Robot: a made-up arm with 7 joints. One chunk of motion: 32 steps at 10 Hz.
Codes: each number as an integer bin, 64 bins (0 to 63) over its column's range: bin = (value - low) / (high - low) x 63, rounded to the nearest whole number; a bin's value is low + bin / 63 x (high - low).
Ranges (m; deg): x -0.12..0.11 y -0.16..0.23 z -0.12..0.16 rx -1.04..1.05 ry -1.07..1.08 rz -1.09..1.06
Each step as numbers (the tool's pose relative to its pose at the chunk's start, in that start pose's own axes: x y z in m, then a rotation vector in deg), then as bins.
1 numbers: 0.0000 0.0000 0.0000 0.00 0.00 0.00
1 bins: 33 26 27 31 31 32
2 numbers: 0.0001 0.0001 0.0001 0.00 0.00 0.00
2 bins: 33 26 27 31 31 32
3 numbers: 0.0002 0.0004 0.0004 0.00 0.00 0.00
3 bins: 33 26 27 31 31 32
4 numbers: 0.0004 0.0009 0.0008 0.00 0.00 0.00
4 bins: 33 26 27 31 31 32
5 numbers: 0.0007 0.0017 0.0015 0.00 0.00 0.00
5 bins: 33 26 27 31 31 32
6 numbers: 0.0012 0.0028 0.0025 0.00 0.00 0.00
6 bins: 33 26 28 31 31 32
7 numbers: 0.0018 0.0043 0.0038 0.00 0.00 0.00
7 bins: 33 27 28 31 31 32
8 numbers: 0.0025 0.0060 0.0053 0.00 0.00 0.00
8 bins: 34 27 28 31 31 32
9 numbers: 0.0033 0.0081 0.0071 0.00 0.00 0.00
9 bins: 34 27 29 31 31 32
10 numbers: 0.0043 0.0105 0.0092 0.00 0.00 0.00
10 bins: 34 28 29 31 31 32
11 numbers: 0.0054 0.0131 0.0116 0.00 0.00 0.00
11 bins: 34 28 30 31 31 32
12 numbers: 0.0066 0.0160 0.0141 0.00 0.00 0.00
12 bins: 35 28 30 31 31 32
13 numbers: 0.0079 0.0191 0.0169 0.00 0.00 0.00
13 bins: 35 29 31 31 31 32
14 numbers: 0.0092 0.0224 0.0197 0.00 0.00 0.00
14 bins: 35 29 31 31 31 32
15 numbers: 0.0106 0.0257 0.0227 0.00 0.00 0.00
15 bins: 36 30 32 31 31 32
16 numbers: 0.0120 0.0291 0.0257 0.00 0.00 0.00
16 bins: 36 31 33 31 31 32
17 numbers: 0.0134 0.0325 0.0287 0.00 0.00 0.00
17 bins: 37 31 33 31 31 32
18 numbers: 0.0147 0.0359 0.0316 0.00 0.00 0.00
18 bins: 37 32 34 31 31 32
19 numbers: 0.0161 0.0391 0.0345 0.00 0.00 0.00
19 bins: 37 32 35 31 31 32
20 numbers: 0.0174 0.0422 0.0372 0.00 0.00 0.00
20 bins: 38 33 35 31 31 32
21 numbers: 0.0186 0.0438 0.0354 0.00 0.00 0.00
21 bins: 38 33 35 31 31 32
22 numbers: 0.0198 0.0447 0.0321 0.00 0.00 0.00
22 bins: 38 33 34 31 31 32
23 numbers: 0.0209 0.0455 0.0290 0.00 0.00 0.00
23 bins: 39 33 34 31 31 32
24 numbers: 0.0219 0.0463 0.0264 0.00 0.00 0.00
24 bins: 39 33 33 31 31 32
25 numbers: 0.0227 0.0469 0.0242 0.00 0.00 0.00
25 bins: 39 33 32 31 31 32
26 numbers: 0.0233 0.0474 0.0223 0.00 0.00 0.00
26 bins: 39 34 32 31 31 32
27 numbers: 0.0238 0.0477 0.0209 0.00 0.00 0.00
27 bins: 39 34 32 31 31 32
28 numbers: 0.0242 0.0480 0.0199 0.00 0.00 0.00
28 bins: 39 34 31 31 31 32
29 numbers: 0.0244 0.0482 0.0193 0.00 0.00 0.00
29 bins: 40 34 31 31 31 32
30 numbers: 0.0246 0.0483 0.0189 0.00 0.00 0.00
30 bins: 40 34 31 31 31 32
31 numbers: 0.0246 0.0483 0.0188 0.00 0.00 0.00
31 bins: 40 34 31 31 31 32
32 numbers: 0.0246 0.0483 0.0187 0.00 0.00 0.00
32 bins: 40 34 31 31 31 32
